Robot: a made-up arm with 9 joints. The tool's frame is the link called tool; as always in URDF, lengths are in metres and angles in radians. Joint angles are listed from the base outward. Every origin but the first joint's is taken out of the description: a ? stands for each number. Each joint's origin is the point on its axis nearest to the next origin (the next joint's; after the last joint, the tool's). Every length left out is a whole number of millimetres.
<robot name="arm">
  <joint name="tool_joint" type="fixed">
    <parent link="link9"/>
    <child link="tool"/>
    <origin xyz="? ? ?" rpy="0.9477 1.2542 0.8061"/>
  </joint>
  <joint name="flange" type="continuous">
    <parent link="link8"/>
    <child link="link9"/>
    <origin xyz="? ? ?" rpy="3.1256 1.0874 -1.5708"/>
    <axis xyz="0 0 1"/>
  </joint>
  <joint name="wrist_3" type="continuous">
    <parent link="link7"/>
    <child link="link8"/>
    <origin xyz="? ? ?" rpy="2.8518 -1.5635 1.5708"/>
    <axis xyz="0 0 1"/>
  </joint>
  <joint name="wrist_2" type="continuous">
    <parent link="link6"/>
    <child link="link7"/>
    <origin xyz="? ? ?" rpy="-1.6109 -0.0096 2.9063"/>
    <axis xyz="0 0 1"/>
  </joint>
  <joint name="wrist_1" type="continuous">
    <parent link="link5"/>
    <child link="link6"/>
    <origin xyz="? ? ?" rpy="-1.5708 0 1.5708"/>
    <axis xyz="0 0 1"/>
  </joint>
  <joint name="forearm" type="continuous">
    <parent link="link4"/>
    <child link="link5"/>
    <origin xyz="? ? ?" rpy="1.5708 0 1.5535"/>
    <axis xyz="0 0 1"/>
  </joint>
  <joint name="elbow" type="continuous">
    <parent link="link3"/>
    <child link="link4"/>
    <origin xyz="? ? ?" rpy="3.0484 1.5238 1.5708"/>
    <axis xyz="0 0 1"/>
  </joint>
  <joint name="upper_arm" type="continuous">
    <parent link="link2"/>
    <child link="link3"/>
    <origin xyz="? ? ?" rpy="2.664 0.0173 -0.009"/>
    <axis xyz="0 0 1"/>
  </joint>
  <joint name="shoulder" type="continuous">
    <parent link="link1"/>
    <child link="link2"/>
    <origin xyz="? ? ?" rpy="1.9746 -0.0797 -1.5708"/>
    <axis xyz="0 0 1"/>
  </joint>
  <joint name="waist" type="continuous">
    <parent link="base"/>
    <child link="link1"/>
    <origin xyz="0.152 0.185 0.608" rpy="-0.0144 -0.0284 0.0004"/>
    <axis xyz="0 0 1"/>
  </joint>
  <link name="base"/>
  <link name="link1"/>
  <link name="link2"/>
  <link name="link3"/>
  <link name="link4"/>
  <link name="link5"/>
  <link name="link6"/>
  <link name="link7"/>
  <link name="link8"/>
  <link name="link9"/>
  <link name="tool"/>
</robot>
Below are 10 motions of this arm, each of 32 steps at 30 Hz.
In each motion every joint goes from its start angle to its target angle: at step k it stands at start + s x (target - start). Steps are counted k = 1, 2, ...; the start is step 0. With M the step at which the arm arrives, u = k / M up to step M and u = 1 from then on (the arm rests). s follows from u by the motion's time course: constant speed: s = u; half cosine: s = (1 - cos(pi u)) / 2; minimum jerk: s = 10 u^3 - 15 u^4 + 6 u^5.
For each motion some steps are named. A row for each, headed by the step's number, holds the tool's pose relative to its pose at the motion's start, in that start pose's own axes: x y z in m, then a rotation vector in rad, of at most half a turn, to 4 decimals.
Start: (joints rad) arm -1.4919 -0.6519 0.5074 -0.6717 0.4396 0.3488 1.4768 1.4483 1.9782
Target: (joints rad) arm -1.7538 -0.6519 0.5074 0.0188 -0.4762 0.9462 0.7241 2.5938 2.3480
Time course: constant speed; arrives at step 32
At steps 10, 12, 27, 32:
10: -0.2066 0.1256 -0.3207 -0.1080 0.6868 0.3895
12: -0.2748 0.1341 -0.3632 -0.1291 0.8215 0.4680
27: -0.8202 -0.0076 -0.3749 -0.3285 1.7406 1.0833
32: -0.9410 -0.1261 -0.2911 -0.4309 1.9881 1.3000

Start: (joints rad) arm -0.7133 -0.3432 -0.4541 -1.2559 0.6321 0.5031 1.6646 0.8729 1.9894
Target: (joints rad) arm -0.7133 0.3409 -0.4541 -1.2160 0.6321 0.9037 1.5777 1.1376 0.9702
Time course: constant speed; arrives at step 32
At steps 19, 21, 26, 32:
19: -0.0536 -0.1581 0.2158 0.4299 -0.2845 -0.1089
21: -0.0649 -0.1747 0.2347 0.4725 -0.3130 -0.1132
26: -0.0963 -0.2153 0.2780 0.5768 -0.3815 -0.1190
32: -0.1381 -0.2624 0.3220 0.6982 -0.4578 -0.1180

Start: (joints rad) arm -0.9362 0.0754 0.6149 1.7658 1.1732 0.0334 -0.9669 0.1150 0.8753
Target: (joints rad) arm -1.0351 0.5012 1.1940 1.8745 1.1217 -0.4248 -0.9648 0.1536 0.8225
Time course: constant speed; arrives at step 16
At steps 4, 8, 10, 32:
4: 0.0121 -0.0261 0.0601 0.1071 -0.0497 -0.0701
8: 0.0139 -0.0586 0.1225 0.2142 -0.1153 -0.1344
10: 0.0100 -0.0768 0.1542 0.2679 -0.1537 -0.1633
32: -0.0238 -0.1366 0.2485 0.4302 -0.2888 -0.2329

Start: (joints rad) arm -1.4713 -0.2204 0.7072 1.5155 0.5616 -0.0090 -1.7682 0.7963 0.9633
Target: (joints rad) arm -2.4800 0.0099 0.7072 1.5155 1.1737 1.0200 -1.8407 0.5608 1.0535
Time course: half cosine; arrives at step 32
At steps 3, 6, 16, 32:
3: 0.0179 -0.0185 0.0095 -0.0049 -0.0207 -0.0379
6: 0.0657 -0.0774 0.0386 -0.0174 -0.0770 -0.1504
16: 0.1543 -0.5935 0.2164 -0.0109 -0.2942 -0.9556
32: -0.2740 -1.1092 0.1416 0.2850 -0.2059 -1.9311

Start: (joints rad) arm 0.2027 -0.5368 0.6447 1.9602 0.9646 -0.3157 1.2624 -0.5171 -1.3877
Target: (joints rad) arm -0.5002 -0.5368 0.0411 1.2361 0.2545 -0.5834 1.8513 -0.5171 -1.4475
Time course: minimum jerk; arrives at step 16
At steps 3, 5, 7, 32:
3: -0.0018 0.0134 -0.0178 0.0261 0.0342 0.0262
5: -0.0139 0.0582 -0.0651 0.0907 0.1299 0.1089
7: -0.0594 0.1487 -0.1303 0.1747 0.2849 0.2742
32: -0.4375 0.4143 -0.1716 0.3131 0.7155 1.0401

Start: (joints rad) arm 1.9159 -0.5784 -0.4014 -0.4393 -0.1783 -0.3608 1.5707 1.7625 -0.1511
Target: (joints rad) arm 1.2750 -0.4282 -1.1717 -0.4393 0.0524 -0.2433 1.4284 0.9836 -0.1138
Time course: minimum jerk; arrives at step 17
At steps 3, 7, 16, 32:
3: -0.0111 0.0178 0.0197 0.0358 -0.0020 0.0359
7: -0.1200 0.1144 0.1815 0.2913 -0.0226 0.3125
16: -0.4617 0.0225 0.5821 0.8612 -0.1486 0.9979
32: -0.4627 0.0215 0.5831 0.8628 -0.1492 0.9998

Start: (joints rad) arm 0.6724 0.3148 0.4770 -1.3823 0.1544 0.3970 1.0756 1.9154 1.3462
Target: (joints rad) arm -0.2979 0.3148 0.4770 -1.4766 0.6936 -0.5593 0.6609 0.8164 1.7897
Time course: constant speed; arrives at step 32
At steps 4, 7, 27, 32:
4: 0.0008 0.0094 0.0471 -0.1649 -0.1620 -0.0791
7: -0.0019 0.0177 0.0804 -0.2893 -0.2717 -0.1415
27: -0.0878 0.1111 0.2463 -1.0659 -0.7818 -0.5815
32: -0.1235 0.1494 0.2644 -1.2406 -0.8646 -0.6833

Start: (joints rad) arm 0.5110 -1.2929 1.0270 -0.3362 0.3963 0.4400 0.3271 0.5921 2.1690
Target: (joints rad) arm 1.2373 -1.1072 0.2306 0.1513 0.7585 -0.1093 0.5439 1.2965 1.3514
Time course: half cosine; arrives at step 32
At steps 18, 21, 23, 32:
18: -0.0970 -0.5497 0.1100 1.3293 -0.1693 -0.7340
21: -0.2014 -0.6467 0.0780 1.6689 -0.3346 -0.8116
23: -0.2659 -0.6872 0.0466 1.8730 -0.4461 -0.8249
32: -0.3920 -0.7313 -0.0503 2.3353 -0.7145 -0.7421

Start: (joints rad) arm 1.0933 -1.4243 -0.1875 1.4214 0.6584 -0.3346 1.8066 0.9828 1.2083
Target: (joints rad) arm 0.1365 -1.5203 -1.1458 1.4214 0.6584 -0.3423 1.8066 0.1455 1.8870
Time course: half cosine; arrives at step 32
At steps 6, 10, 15, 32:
6: -0.0132 0.0277 0.0416 0.0264 -0.0320 0.0593
10: -0.0406 0.0624 0.1189 0.0677 -0.1073 0.1497
15: -0.1005 0.0851 0.2622 0.1300 -0.2887 0.2676
32: -0.2926 -0.0473 0.5810 0.2636 -0.9056 0.2736

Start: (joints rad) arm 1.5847 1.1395 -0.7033 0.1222 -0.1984 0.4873 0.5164 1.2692 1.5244
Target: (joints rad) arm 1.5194 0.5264 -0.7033 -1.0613 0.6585 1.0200 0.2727 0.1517 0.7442
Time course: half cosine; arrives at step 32
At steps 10, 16, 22, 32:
10: 0.0126 0.0046 0.0440 -0.2021 -0.2503 -0.0631
16: -0.0057 0.0782 0.0193 -0.5565 -0.5228 0.0315
22: -0.0490 0.1496 -0.1324 -0.9733 -0.6886 0.3243
32: -0.0959 0.1228 -0.3155 -1.3215 -0.7019 0.6688

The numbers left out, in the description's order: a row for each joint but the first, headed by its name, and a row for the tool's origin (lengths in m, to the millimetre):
tool: 0.147 0.32 0
flange: -0.016 -0.274 0
wrist_3: 0.036 0.286 0
wrist_2: 0.002 0.137 0
wrist_1: 0.02 -0.035 0
forearm: 0.149 -0.158 0
elbow: -0.06 0.001 0
upper_arm: -0.037 0.137 0
shoulder: 0.184 0.056 0

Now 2 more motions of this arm.
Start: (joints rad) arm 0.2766 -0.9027 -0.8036 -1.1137 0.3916 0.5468 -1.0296 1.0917 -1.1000
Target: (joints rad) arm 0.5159 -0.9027 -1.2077 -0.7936 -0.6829 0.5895 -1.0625 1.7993 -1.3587
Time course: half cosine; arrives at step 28
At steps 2, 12, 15, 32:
2: 0.0011 -0.0072 0.0010 -0.0023 0.0000 -0.0122
12: 0.0032 -0.1936 0.0355 -0.1171 0.0047 -0.3063
15: -0.0039 -0.2523 0.0539 -0.1895 0.0106 -0.3870
32: -0.0047 -0.3304 0.0971 -0.3894 0.0410 -0.4368

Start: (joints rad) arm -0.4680 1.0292 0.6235 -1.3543 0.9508 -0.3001 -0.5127 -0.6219 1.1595
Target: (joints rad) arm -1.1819 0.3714 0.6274 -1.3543 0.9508 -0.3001 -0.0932 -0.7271 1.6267
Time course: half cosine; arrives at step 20
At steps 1, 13, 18, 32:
1: 0.0005 0.0005 -0.0004 -0.0086 -0.0010 0.0015
13: 0.0822 0.0226 -0.0491 -0.9634 -0.1360 0.2034
18: 0.1245 0.0262 -0.0579 -1.2584 -0.2013 0.2825
32: 0.1290 0.0269 -0.0585 -1.2863 -0.2085 0.2905

